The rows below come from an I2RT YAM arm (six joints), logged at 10 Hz.
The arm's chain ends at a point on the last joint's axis. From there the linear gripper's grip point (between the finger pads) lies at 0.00 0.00 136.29 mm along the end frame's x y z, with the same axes.
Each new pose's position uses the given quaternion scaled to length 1; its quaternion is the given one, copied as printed.
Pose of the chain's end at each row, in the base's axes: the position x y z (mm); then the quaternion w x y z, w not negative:
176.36 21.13 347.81 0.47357 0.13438 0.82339 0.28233
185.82 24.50 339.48 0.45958 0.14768 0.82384 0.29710
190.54 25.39 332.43 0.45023 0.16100 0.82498 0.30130
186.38 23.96 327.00 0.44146 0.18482 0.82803 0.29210
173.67 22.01 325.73 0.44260 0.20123 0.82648 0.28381
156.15 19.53 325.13 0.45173 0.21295 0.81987 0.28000
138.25 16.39 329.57 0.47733 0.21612 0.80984 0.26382
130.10 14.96 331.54 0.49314 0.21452 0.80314 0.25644
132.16 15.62 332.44 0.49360 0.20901 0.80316 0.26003
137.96 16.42 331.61 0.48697 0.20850 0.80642 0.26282
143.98 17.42 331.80 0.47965 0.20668 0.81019 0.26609
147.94 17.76 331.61 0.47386 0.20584 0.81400 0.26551
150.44 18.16 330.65 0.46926 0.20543 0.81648 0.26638
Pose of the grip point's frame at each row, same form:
292.99 67.15 294.38 0.47357 0.13438 0.82339 0.28233
300.98 72.72 284.82 0.45958 0.14768 0.82384 0.29710
305.01 73.39 276.14 0.45023 0.16100 0.82498 0.30130
300.73 67.65 267.09 0.44146 0.18482 0.82803 0.29210
288.95 61.67 264.79 0.44260 0.20123 0.82648 0.28381
273.36 55.88 265.83 0.45173 0.21295 0.81987 0.28000
259.16 46.51 274.36 0.47733 0.21612 0.80984 0.26382
253.05 42.26 279.46 0.49314 0.21452 0.80314 0.25644
255.04 44.43 280.99 0.49360 0.20901 0.80316 0.26003
259.94 46.52 278.79 0.48697 0.20850 0.80642 0.26282
264.90 49.16 277.52 0.47965 0.20668 0.81019 0.26609
267.98 50.08 275.74 0.47386 0.20584 0.81400 0.26551
269.79 51.17 273.72 0.46926 0.20543 0.81648 0.26638

